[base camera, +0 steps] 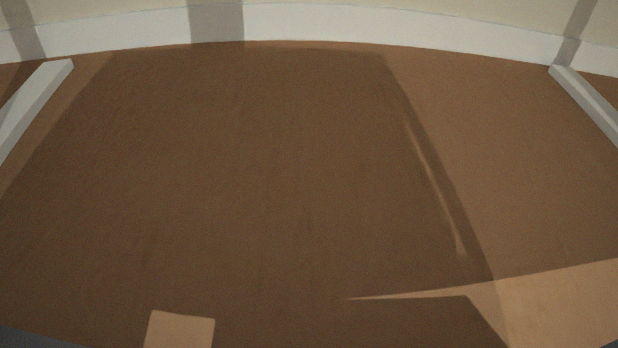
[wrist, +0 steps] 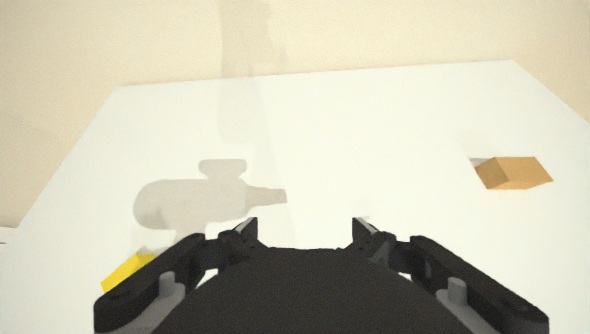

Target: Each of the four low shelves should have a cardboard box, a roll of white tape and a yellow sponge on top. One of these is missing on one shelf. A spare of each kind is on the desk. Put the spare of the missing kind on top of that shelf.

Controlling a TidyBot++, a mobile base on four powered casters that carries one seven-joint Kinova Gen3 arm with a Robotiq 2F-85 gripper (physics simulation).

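Places are measured from the arm's base along level axes (x ahead, y left, z up), in centimetres.
Where they show: gripper, fingertip midpoint: [wrist: 304,227].
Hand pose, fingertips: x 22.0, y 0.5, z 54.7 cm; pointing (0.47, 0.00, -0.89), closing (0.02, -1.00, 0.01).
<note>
After its pixels a point has its place.
The white desk [wrist: 375,120] @[x 56.8, y -21.4, z 32.3 cm] fills most of the wrist view, seen steeply from above. The spare cardboard box [wrist: 520,172] @[x 37.0, y -46.4, z 37.3 cm] lies on it at the right. The spare yellow sponge [wrist: 125,270] @[x 16.4, y 32.3, z 36.8 cm] is at the lower left, partly hidden behind the gripper's left finger. A faint small edge shows just above the right fingertip; it may be the white tape roll, but the finger and body hide most of that spot. My gripper [wrist: 304,227] @[x 22.0, y 0.5, z 54.7 cm] is open, with nothing between its fingertips, above the desk, between the sponge and the box. The low shelves do not show in either view.
In the base camera view, white floor bars [base camera: 40,85] [base camera: 590,102] stand at the left and right on the brown floor [base camera: 280,175] @[x 42.5, y 3.0, z -39.7 cm]. A white baseboard [base camera: 350,22] @[x 84.1, y -8.4, z -34.8 cm] runs along the wall at the back. The beige wall [wrist: 350,35] @[x 85.9, y -15.1, z 42.1 cm] is beyond the desk's far edge.
</note>
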